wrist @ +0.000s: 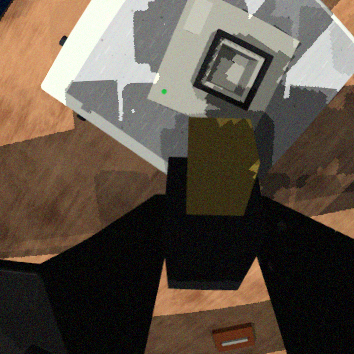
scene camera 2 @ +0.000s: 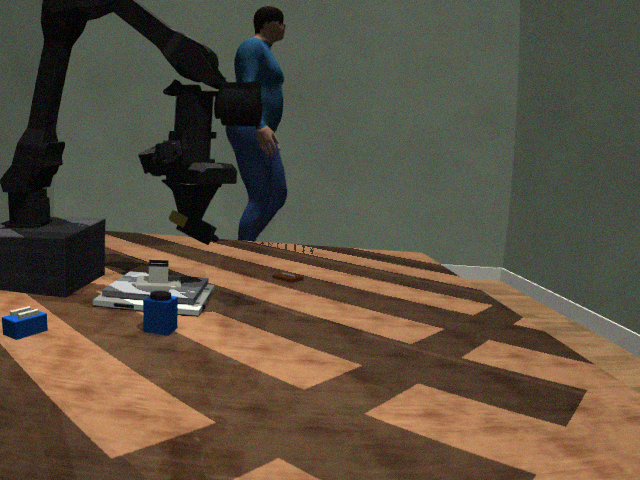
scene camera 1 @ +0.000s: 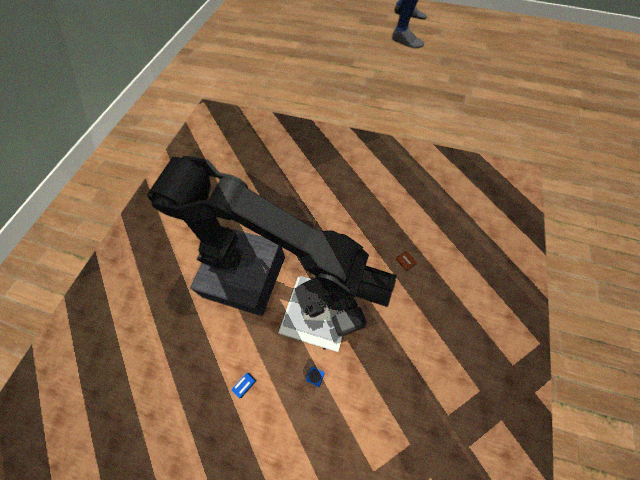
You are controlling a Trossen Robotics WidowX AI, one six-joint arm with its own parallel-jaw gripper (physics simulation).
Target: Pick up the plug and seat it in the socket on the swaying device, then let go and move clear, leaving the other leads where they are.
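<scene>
The plug [scene camera 2: 178,218] [wrist: 220,167], a black body with a dull gold end, is pinched between the fingers of my gripper [scene camera 2: 194,221] [wrist: 209,207]. The plug is tilted in scene camera 2, gold end higher and toward the device. It is raised above the device [scene camera 1: 333,344] [scene camera 2: 199,308] [wrist: 117,135], a grey slab on a white base. The black-rimmed square socket [scene camera 2: 158,271] [wrist: 206,59] stands on the device's pale plate and looks empty in the wrist view, beyond the gold end. A green dot [wrist: 164,91] is beside it. In scene camera 1, the arm hides the fingertips and plug.
A blue box with a black round top [scene camera 1: 315,376] [scene camera 2: 160,315] stands in front of the device. A blue block with white strips [scene camera 1: 243,385] [scene camera 2: 24,324] and a red-brown block [scene camera 1: 405,260] [scene camera 2: 287,276] [wrist: 234,337] lie apart. A person [scene camera 2: 258,67] stands behind.
</scene>
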